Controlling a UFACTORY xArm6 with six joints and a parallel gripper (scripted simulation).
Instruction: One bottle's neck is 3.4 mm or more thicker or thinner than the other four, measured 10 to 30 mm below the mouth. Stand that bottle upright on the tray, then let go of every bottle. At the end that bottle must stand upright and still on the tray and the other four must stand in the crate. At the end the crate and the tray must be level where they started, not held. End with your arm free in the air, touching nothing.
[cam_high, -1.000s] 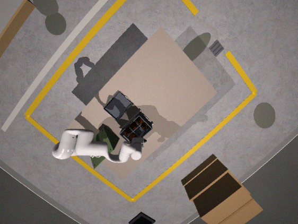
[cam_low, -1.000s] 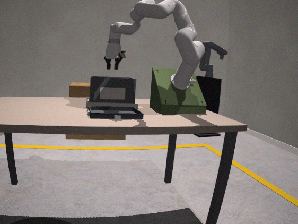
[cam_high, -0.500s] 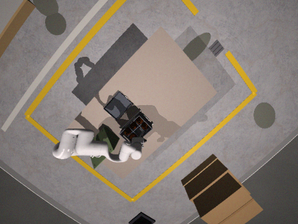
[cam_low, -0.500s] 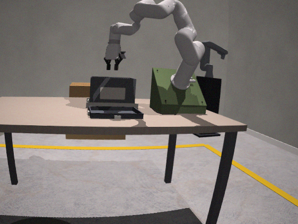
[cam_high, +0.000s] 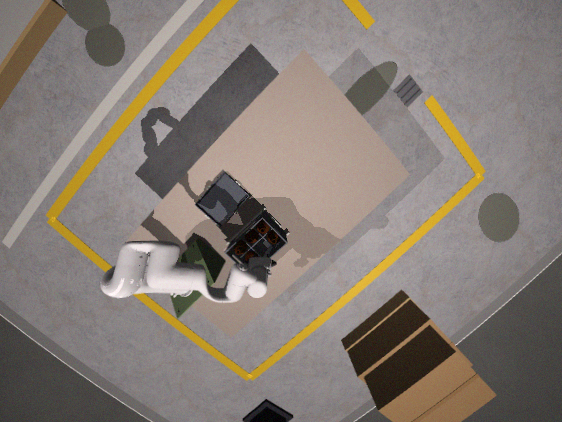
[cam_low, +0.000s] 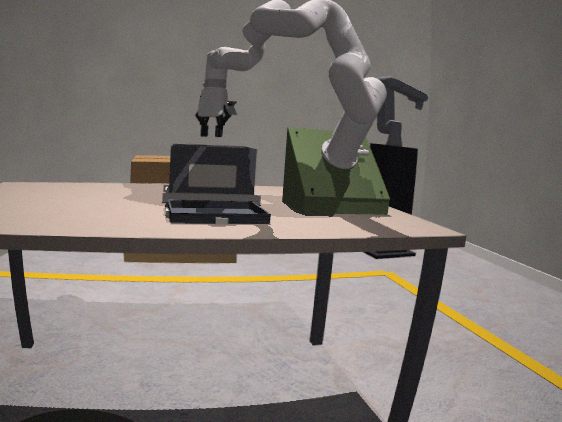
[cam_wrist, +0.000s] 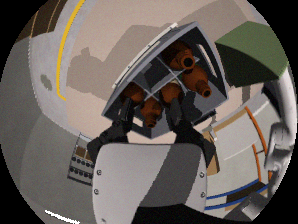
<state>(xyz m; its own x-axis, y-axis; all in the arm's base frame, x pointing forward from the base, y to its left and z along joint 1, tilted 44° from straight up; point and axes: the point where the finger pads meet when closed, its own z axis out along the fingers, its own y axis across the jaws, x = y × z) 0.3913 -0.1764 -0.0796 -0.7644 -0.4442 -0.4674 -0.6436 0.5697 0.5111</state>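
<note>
The dark crate lies 14 cm below my hand, 4 cm to the left of it and 1 cm ahead of it. The rest, counted from my hand: glass bottle 13 cm below, 8 cm behind, 1 cm to the left; then flat dark tray 34 cm to the left, 21 cm below, 4 cm ahead.
</note>
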